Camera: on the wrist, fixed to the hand. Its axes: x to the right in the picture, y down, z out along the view.
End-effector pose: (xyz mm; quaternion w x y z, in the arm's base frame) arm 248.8 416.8 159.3 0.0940 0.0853 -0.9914 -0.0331
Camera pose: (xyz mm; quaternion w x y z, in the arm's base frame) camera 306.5 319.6 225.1 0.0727 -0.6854 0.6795 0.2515
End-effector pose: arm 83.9 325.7 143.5 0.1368 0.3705 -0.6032 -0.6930
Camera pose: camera 182.6 307.2 59.7 0.3718 -0.5477 0.1127 0.7410
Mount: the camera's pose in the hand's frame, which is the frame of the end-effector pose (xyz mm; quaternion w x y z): -26.9 -99.6 -80.4 0.7336 -0.1562 -0.1347 -0.6476
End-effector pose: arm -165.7 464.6 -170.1 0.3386 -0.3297 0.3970 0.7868
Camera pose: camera -51.6 434.5 -226.5 0.7599 -0.4458 -0.0908 0.4643
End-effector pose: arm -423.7 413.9 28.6 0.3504 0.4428 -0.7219 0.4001
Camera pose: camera -310.2 466.3 67.0 0.4880 0.7914 -0.3525 -0.1058
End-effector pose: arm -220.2 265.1 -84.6 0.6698 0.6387 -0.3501 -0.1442
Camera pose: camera -161.6 328.8 -182.6 0.4506 0.5712 0.0891 -0.6803
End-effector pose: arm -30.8 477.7 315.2 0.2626 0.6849 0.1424 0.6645
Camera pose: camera -96.7 558.6 236.3 0.7491 0.4587 0.4088 0.2474
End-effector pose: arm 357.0 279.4 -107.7 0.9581 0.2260 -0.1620 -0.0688
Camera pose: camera 353.4 229.5 -228.5 0.6718 0.1118 -0.0908 -0.7266
